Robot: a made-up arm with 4 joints. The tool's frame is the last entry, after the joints. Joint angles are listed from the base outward. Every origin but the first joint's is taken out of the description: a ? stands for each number. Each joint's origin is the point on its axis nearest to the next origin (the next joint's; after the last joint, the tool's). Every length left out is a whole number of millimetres.
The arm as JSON. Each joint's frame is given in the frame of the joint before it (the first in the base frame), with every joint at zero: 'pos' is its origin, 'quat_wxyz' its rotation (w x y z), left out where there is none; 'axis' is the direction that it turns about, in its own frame. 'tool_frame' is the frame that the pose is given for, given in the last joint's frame.
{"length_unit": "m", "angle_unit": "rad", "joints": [
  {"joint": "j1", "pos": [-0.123, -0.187, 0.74], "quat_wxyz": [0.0, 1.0, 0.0, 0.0], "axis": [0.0, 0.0, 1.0]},
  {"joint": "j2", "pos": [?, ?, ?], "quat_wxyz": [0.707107, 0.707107, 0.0, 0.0], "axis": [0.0, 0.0, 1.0]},
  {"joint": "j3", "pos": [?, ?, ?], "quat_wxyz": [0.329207, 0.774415, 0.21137, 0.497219], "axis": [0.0, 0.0, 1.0]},
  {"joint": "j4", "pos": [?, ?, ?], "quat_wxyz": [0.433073, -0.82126, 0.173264, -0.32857], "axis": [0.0, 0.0, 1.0]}
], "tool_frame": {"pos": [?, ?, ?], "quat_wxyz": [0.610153, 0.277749, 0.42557, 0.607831]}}
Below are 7 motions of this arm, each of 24 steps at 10 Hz.
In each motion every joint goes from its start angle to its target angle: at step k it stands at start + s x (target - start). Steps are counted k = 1, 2, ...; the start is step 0. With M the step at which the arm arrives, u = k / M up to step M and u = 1 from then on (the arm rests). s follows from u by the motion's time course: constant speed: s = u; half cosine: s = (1 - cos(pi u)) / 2; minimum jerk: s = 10 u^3 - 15 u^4 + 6 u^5.
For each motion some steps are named. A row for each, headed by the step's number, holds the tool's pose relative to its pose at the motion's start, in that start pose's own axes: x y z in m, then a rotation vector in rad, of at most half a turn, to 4 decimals.
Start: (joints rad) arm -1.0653 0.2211 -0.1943 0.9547
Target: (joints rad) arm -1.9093 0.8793 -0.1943 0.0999
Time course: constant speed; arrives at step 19
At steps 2, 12, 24:
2: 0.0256 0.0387 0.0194 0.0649 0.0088 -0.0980
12: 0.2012 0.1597 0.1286 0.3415 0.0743 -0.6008
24: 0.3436 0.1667 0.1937 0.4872 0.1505 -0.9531

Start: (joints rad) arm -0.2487 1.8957 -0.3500 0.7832
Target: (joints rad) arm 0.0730 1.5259 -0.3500 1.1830
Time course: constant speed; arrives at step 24
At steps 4, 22, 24:
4: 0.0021 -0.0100 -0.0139 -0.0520 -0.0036 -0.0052
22: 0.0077 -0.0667 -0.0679 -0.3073 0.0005 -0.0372
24: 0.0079 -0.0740 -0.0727 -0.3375 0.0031 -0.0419

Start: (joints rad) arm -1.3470 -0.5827 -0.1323 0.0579
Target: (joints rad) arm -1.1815 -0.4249 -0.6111 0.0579
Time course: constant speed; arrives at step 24
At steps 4, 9, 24:
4: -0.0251 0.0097 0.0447 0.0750 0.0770 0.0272
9: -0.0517 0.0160 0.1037 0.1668 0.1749 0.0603
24: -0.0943 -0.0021 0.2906 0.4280 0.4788 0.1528

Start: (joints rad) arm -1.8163 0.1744 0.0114 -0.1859
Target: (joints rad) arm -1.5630 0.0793 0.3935 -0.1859
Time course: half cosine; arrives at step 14
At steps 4, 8, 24:
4: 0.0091 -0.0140 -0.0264 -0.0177 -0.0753 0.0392
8: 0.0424 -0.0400 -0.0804 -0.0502 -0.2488 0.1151
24: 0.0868 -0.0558 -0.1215 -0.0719 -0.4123 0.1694

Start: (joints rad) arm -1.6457 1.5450 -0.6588 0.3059
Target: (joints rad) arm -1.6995 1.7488 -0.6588 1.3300
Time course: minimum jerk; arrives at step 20
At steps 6, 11, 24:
6: -0.0567 -0.0289 0.0489 -0.0253 0.1763 0.0736
11: -0.1464 -0.1149 0.2226 -0.0745 0.6398 0.2777
24: -0.1344 -0.2006 0.4106 -0.0992 1.0740 0.4870

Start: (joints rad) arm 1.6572 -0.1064 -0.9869 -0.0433
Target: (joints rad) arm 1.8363 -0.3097 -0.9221 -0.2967
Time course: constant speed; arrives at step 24
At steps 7, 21, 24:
7: 0.0128 -0.0027 -0.0201 0.0263 -0.0933 0.0374
21: 0.0423 0.0035 -0.0474 0.1069 -0.2750 0.1057
24: 0.0489 0.0069 -0.0508 0.1289 -0.3127 0.1188

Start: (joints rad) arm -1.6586 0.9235 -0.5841 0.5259
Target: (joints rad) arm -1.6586 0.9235 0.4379 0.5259
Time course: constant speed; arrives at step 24
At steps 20, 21, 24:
20: 0.2043 -0.1866 -0.2082 -0.6875 -0.3477 -0.3630
21: 0.2139 -0.2009 -0.2127 -0.7219 -0.3651 -0.3811
24: 0.2415 -0.2458 -0.2220 -0.8250 -0.4172 -0.4356

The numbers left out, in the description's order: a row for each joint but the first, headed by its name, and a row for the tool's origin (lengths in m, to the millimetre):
j2: -0.031 0.004 0.0
j3: -0.068 0.026 0.0
j4: 0.112 0.117 0.0
tool: -0.312 -0.293 0.0

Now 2 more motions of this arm.
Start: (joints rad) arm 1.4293 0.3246 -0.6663 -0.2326
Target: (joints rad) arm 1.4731 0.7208 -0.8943 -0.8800
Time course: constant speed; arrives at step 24
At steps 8, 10, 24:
8: 0.0425 0.0388 -0.0008 0.0117 -0.0188 -0.1327
10: 0.0546 0.0469 -0.0022 0.0105 -0.0245 -0.1673
24: 0.1511 0.0796 -0.0295 -0.0468 -0.0804 -0.4168

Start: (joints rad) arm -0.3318 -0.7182 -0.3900 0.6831
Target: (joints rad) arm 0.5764 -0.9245 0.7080 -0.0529
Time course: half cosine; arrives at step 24
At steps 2, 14, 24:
2: 0.0058 -0.0002 -0.0074 -0.0052 -0.0203 -0.0023
14: 0.3032 0.0309 -0.1286 -0.0203 -0.8108 -0.1236
24: 0.4888 0.0762 -0.0363 0.0989 -1.2800 -0.2773

